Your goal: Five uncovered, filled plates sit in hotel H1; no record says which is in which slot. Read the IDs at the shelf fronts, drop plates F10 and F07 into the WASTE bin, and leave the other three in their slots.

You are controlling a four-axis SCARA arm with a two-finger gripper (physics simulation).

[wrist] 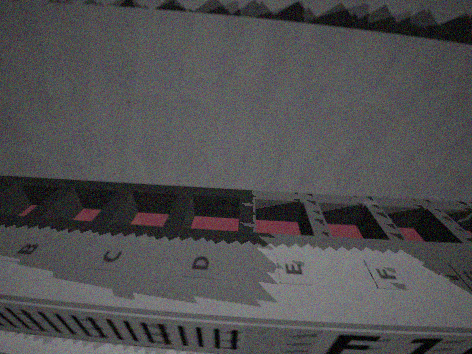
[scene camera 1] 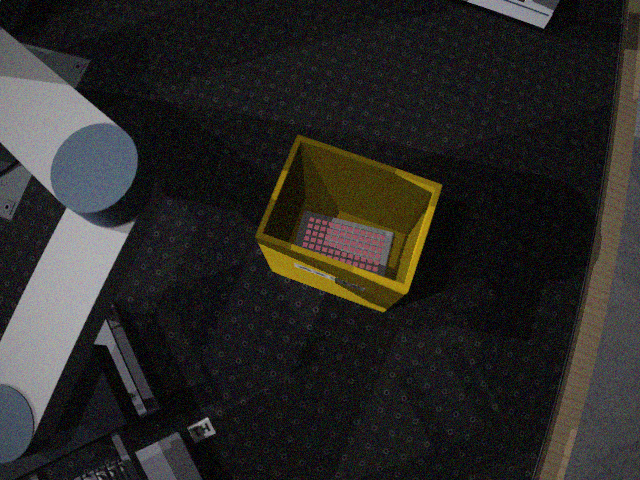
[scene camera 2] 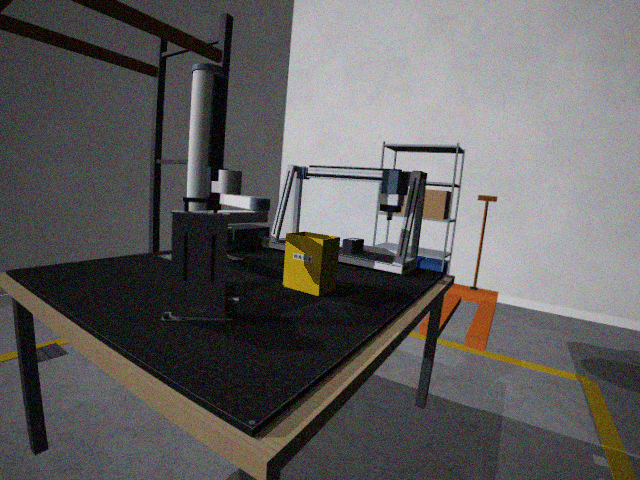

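Places are measured from the arm's base along level axes (x ahead, y up, z right), in millimetres.
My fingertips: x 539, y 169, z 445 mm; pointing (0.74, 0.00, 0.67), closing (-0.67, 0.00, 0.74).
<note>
Ahead of a thing's pixels: the offset from my fingertips to its middle. "pt": to the spot under its first point.
The yellow WASTE bin {dz -419, dx +107, dy -56 mm} [scene camera 1: 286, 266] [scene camera 2: 295, 273] stands on the table. An uncovered plate with pink wells {dz -417, dx +105, dy -143 mm} [scene camera 1: 356, 238] lies at its bottom; its ID does not show. Hotel H1 {dz +11, dx +11, dy +4 mm} [scene camera 2: 196, 258] is the tall dark housing; in scene camera 1 part of H1 {pt dz -76, dx -20, dy -148 mm} [scene camera 1: 168, 457] shows beside its label. In the wrist view an uncovered plate [wrist: 225, 290] with pink wells fills the lower part. Its front ID starts with F; the rest is cropped and cannot be read surely. My gripper is at H1, shut on this plate. Its fingertips are hidden.
The white arm [scene camera 1: 67, 289] reaches over from the left. A pale bar {pt dz -178, dx -102, dy -99 mm} [scene camera 1: 126, 364] stands near the H1 label {pt dz -129, dx +7, dy -156 mm} [scene camera 1: 201, 428]. A gantry machine [scene camera 2: 416, 222] stands at the table's far side. A broad grey surface [wrist: 225, 100] lies close above the plate in the wrist view.
</note>
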